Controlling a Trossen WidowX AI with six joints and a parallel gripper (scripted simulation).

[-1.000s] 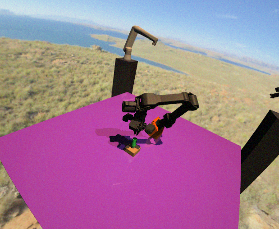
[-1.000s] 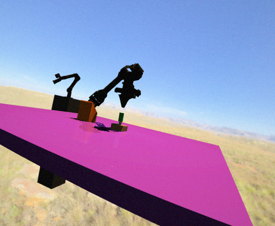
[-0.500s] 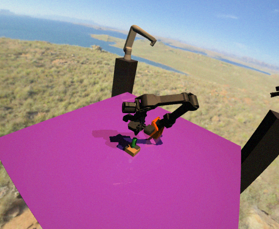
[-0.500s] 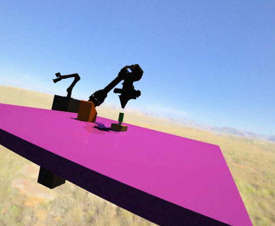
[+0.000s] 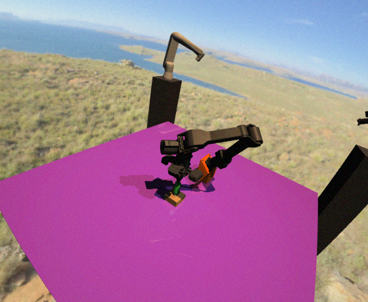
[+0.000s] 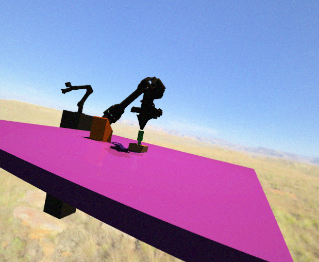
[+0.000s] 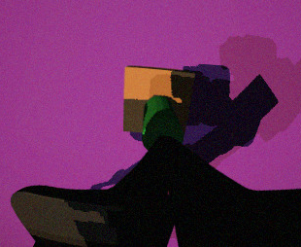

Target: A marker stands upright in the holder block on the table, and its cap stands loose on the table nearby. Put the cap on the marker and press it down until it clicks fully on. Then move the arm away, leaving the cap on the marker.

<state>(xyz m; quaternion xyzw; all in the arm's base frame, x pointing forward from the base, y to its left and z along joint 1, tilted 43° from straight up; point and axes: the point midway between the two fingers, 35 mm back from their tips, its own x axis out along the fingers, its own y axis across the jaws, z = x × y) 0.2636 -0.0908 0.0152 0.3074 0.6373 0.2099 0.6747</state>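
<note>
My gripper tip is 3 cm above the green marker cap. Also, from my gripper tip: orange-brown holder block: 9 cm below.
</note>
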